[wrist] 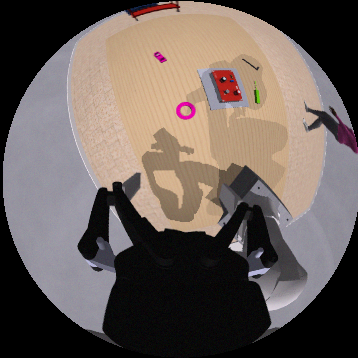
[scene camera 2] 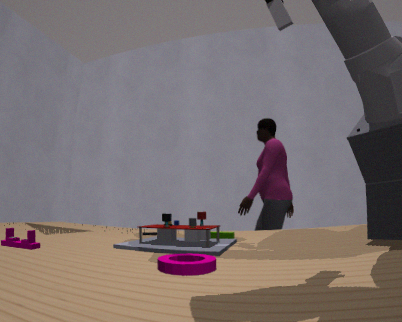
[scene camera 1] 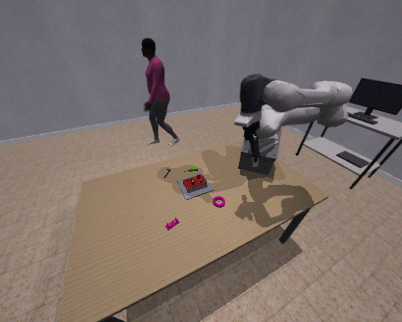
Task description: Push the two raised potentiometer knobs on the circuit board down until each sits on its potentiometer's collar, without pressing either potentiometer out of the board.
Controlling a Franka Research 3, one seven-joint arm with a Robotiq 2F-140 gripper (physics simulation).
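Note:
The red circuit board (scene camera 1: 187, 185) (scene camera 2: 150, 227) (wrist: 225, 85) stands on short posts above a grey plate (scene camera 1: 190, 195) (scene camera 2: 127, 245) (wrist: 205, 85). In scene camera 2, a black knob (scene camera 2: 166, 217) and a red knob (scene camera 2: 201, 215) stand up on thin shafts, higher than the grey knob (scene camera 2: 192, 221) and a small blue part (scene camera 2: 176, 223). The black knob (wrist: 223, 79) and red knob (wrist: 237, 92) also show in the wrist view. My gripper (scene camera 1: 254, 159) (wrist: 180, 185) is open and empty, high near the arm's base and well away from the board. Collar contact is too small to tell.
A magenta ring (scene camera 1: 219, 205) (scene camera 2: 186, 268) (wrist: 178, 110) lies near the plate. A magenta bracket (scene camera 1: 172, 224) (scene camera 2: 20, 244) (wrist: 160, 57) lies farther off. A green-handled tool (scene camera 1: 193, 170) (wrist: 257, 96) and a black bent key (scene camera 1: 168, 173) (wrist: 251, 64) lie behind the board.

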